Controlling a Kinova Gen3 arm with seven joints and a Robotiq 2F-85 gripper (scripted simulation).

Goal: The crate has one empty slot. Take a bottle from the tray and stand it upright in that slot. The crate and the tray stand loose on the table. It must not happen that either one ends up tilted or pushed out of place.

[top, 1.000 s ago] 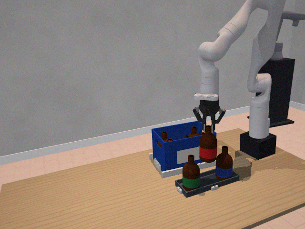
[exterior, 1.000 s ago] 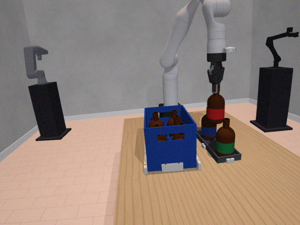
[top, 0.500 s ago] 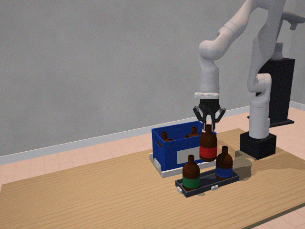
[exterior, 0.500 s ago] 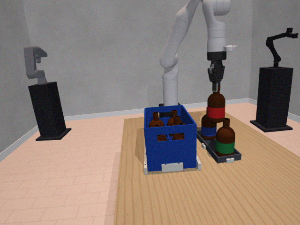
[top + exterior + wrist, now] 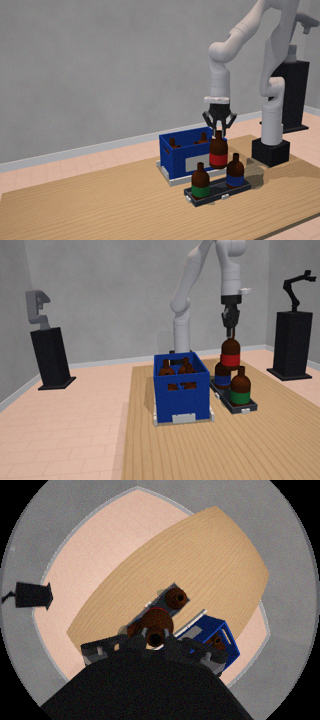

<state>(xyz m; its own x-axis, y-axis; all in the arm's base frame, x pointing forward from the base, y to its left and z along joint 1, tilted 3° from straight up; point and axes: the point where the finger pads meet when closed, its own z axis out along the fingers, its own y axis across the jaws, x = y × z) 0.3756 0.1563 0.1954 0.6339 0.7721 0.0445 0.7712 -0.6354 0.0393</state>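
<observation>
My hand is 7 cm above the red-banded bottle. Round my hand: dark tray: 26 cm below; blue crate: 22 cm to the right, 19 cm below, 2 cm ahead.
</observation>
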